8 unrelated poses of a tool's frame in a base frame.
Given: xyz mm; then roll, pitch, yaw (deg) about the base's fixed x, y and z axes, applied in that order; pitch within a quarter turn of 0, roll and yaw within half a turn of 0.
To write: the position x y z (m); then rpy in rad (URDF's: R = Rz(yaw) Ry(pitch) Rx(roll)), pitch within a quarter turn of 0, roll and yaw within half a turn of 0. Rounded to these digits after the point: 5 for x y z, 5 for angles.
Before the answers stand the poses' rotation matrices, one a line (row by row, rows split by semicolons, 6 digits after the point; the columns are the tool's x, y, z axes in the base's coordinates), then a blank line. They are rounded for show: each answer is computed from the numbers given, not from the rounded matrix.
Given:
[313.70 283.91 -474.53 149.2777 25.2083 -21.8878]
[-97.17 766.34 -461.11 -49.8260 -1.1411 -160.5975]
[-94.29 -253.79 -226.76 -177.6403 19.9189 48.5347]
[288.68 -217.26 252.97 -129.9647 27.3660 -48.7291]
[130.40 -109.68 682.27 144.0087 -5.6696 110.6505]
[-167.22 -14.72 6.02 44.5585 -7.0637 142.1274]
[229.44 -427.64 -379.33 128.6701 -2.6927 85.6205]
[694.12 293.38 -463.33 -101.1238 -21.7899 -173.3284]
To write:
0.839546 -0.118567 -0.530193; -0.337288 -0.878801 -0.337560; -0.425910 0.462224 -0.777785
-0.943021 0.199955 0.265950; -0.332136 -0.613529 -0.716427; 0.019915 -0.763937 0.644983
0.622553 0.739433 -0.256255; 0.704527 -0.672116 -0.227818; -0.340690 -0.038710 -0.939379
0.585801 -0.715156 0.381300; -0.667487 -0.158887 0.727473; -0.459673 -0.680667 -0.570433
-0.350941 0.777595 0.521715; 0.931171 0.231019 0.282046; 0.098792 0.584788 -0.805148
-0.783386 -0.369321 0.499908; 0.609248 -0.615428 0.500065; 0.122973 0.696312 0.707126
0.076278 0.620210 0.780718; 0.995979 -0.084286 -0.030352; 0.046979 0.779895 -0.624145
-0.922263 -0.384178 0.042864; -0.107878 0.149307 -0.982888; 0.371204 -0.911106 -0.179145

[0.31370 0.28391 -0.47453 2.60539 0.43997 -0.38201]
[-0.09717 0.76634 -0.46111 -0.86963 -0.01992 -2.80296]
[-0.09429 -0.25379 -0.22676 -3.10041 0.34765 0.84709]
[0.28868 -0.21726 0.25297 -2.26831 0.47763 -0.85048]
[0.13040 -0.10968 0.68227 2.51343 -0.09895 1.93122]
[-0.16722 -0.01472 0.00602 0.77769 -0.12328 2.48059]
[0.22944 -0.42764 -0.37933 2.24572 -0.04700 1.49436]
[0.69412 0.29338 -0.46333 -1.76494 -0.38031 -3.02515]

